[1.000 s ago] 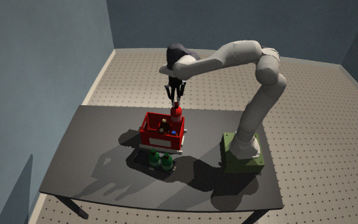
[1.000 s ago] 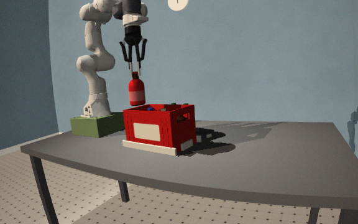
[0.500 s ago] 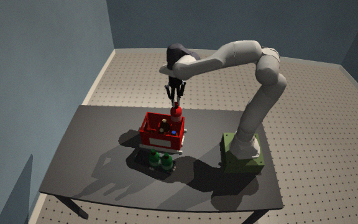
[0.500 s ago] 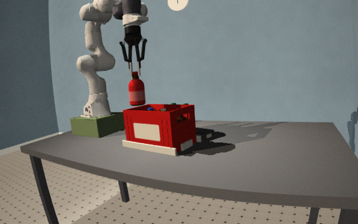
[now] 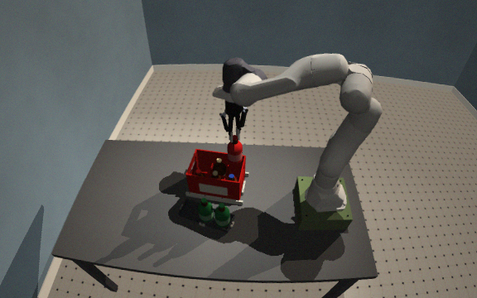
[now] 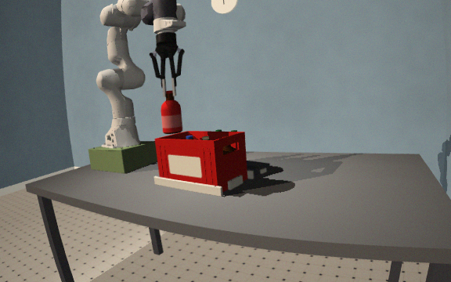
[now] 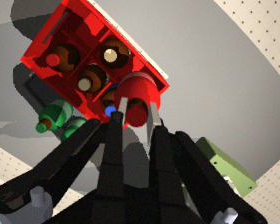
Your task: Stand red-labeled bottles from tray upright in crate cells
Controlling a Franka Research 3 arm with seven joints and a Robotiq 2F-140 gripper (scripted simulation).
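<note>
Now: hand 90 mm above the red-labeled bottle. Also, from my hand: red crate 270 mm below, 90 mm ahead, 40 mm to the left.
</note>
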